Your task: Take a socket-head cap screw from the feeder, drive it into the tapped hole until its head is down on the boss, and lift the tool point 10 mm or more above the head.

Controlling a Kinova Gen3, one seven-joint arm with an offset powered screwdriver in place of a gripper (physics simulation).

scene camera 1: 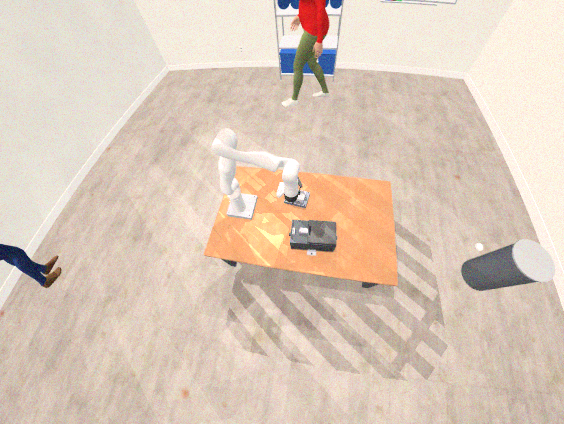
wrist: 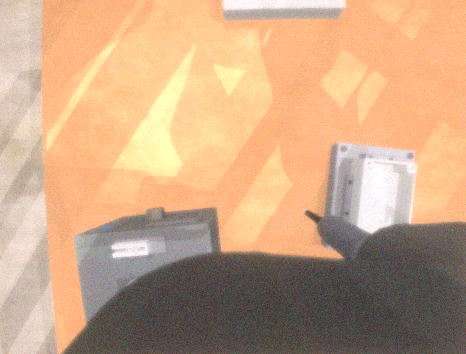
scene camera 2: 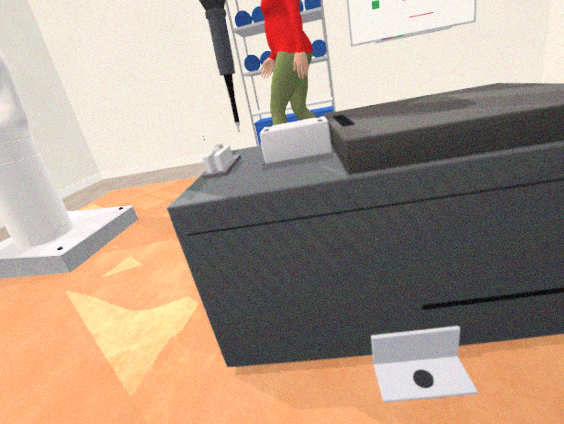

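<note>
The screwdriver (scene camera 2: pixel 237 120) (wrist: pixel 311 215) hangs from the arm with a small silvery screw (scene camera 2: pixel 238 127) on its bit, in the air above and behind the feeder's pick-up block (scene camera 2: pixel 218 159) (wrist: pixel 131 248). The dark grey feeder (scene camera 1: pixel 313 240) (scene camera 2: pixel 310 260) (wrist: pixel 190 237) stands on the table. A pale open housing on a grey plate (scene camera 1: pixel 301 198) (wrist: pixel 354 200) lies beyond it, under the arm in scene camera 1. In the wrist view the bit tip shows just left of the plate. The tapped hole and boss cannot be made out; the black tool mount hides part of the housing.
The arm's white base plate (scene camera 1: pixel 242 207) (scene camera 2: pixel 100 225) (wrist: pixel 284 11) stands at the table's left. A silver bracket (scene camera 1: pixel 311 253) (scene camera 2: pixel 425 370) is at the feeder's front foot. A white block (scene camera 2: pixel 296 141) and a raised dark lid (scene camera 2: pixel 440 127) are on the feeder's top. A person in red (scene camera 1: pixel 314 22) walks behind the table.
</note>
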